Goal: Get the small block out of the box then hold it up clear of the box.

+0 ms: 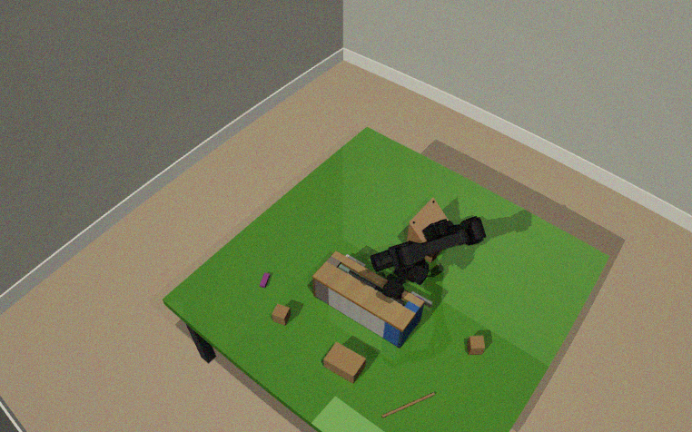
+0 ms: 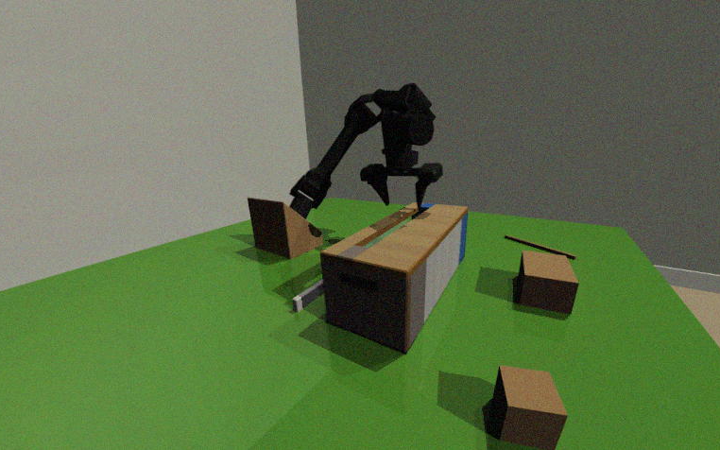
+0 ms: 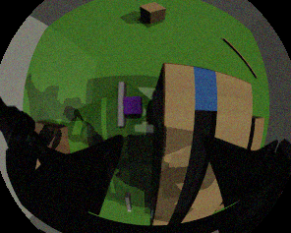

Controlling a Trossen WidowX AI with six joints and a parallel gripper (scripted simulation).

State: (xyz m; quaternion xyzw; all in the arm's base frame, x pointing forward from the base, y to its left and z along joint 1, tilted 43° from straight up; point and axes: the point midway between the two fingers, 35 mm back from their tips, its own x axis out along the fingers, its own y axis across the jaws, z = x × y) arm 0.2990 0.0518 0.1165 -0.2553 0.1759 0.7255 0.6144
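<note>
My gripper tip is 12 cm above the purple block, 5 cm past it and 2 cm to the right of it. Round my gripper tip: long box: 11 cm to the right, 7 cm below, 5 cm ahead; thin stick: 27 cm to the left, 27 cm ahead, 13 cm below.
</note>
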